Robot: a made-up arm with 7 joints. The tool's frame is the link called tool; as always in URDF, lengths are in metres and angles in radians.
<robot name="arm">
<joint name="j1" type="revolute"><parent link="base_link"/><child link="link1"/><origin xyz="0.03 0 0.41" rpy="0 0 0"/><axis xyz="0 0.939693 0.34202"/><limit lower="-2.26" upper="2.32" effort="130" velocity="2.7"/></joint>
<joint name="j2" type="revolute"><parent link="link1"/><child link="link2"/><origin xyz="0 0.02 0" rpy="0 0 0"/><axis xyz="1 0 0"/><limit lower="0.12" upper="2.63" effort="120" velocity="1.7"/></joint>
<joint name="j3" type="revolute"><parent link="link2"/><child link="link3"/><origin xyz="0.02 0.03 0.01" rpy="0 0 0"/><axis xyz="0 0 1"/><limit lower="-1.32" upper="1.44" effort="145" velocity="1.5"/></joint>
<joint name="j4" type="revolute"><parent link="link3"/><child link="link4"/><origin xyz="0.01 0.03 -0.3" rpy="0 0 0"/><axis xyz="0 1 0"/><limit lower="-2.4" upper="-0.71" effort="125" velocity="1.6"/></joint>
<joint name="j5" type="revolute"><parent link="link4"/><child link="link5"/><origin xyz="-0.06 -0.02 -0.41" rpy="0 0 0"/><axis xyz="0 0 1"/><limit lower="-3.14" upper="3.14" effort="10" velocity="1.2"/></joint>
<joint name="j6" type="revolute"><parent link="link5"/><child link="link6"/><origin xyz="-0.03 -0.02 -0.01" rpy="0 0 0"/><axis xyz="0 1 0"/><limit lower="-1.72" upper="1.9" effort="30" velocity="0.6"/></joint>
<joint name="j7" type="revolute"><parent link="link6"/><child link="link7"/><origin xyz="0.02 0.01 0.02" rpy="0 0 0"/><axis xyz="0 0 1"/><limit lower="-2.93" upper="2.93" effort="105" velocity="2.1"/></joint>
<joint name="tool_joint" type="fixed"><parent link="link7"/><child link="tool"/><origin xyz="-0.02 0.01 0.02" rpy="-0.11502 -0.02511 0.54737"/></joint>
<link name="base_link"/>
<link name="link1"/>
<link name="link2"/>
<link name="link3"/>
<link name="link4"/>
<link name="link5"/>
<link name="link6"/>
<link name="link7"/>
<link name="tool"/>
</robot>
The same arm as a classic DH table. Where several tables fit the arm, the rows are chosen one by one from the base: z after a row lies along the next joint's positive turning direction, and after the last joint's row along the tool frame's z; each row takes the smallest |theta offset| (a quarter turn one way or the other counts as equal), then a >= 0, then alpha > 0; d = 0 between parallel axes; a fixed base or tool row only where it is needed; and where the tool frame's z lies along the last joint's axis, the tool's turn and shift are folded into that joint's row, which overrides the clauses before.
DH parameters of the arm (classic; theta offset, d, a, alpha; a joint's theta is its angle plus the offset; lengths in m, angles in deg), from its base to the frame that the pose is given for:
base (fixed): 0 0.41 0.03 -70
j1: 90 0.0188 0.0068 90
j2: 70 0.02 0.03 -90
j3: -90 -0.29 0.01 -90
j4: 0 0.01 -0.06 90
j5: 0 -0.42 -0.03 -90
j6: 0 -0.01 0.02 90
j7: 43.62 -0.1379 -0.0076 -6.74
tool (fixed): -12.34 0.1791 0 0
Joint limits (deg, base to tool): -129.49..132.93 6.88..150.69 -75.63..82.51 -137.51..-40.68 -179.91..179.91 -98.55..108.86 -167.88..167.88

